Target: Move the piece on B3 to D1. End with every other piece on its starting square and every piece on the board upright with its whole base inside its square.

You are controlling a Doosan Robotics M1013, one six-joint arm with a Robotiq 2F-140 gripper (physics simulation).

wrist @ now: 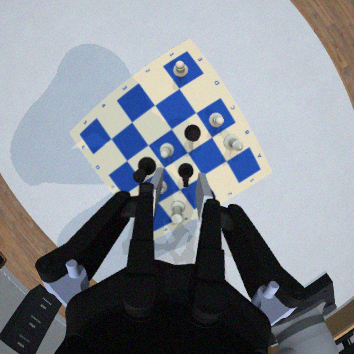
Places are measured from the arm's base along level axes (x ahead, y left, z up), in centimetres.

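Where they show: gripper, fingertip midpoint: [179,180]; arm's base, link origin: [297,321].
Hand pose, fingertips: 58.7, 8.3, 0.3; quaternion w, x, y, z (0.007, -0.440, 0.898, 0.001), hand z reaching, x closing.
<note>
Each offset is from my fingertips to the top centre of the thing, as dx, dy, dz. "spot": to the spot under its first point.
The black piece on B3 @(-0.2, -0.7, +0.7) [185,171] stands upright on a cream square of the board @(spot: -6.1, -10.8, -3.3) [265,171]. Square D1 @(spot: +7.7, -7.5, -3.3) [199,94] is cream, lies between the white pieces on E1 @(+11.8, -7.1, -0.1) [180,68] and C1 @(+3.8, -7.6, -0.1) [216,119], and bears no piece. My gripper [179,180] is open, with its fingers part-way apart and nothing held. In the wrist view the B3 piece shows between the fingertips, with a gap on each side; the fingers' height over it is hard to tell.
Near B3 stand a black piece on C4 @(+3.2, +3.5, +2.0) [146,166], a white piece on C3 @(+3.6, -0.1, -0.1) [166,150], a white piece on A4 @(-4.4, +3.1, +0.0) [177,211] and a black piece on C2 @(+3.9, -4.1, +0.0) [192,132]. The left finger partly hides the white B4 piece @(-0.2, +3.6, +0.7) [162,187]. A white piece @(+0.3, -8.1, +1.1) [233,142] stands on B1.
</note>
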